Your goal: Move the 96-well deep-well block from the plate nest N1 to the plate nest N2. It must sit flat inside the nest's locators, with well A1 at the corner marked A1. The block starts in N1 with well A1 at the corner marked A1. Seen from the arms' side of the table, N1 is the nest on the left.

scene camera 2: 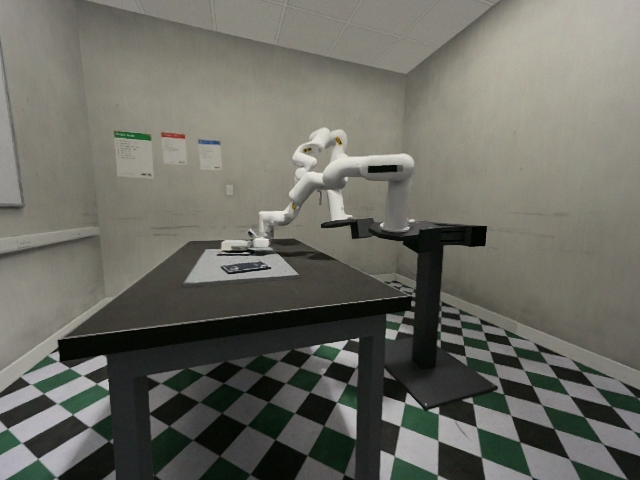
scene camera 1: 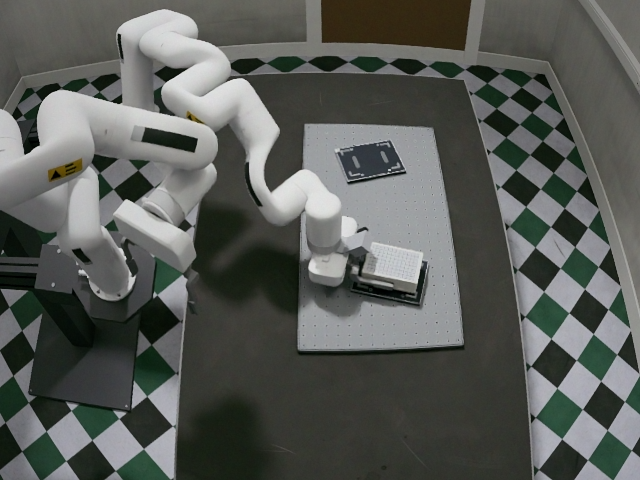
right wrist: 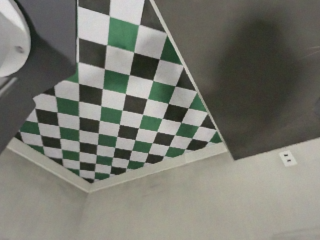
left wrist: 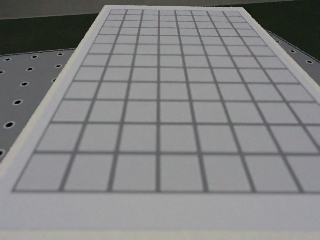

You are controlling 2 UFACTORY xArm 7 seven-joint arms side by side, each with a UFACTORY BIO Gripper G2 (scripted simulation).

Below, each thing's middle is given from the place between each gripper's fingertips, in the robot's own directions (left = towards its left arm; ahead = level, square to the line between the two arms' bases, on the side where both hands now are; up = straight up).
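The white deep-well block [scene camera 1: 401, 266] is 10 mm ahead of my left hand.
As for the same white deep-well block and my right hand, the hand is 160 mm to the right of the block, 470 mm short of it and 240 mm above it.
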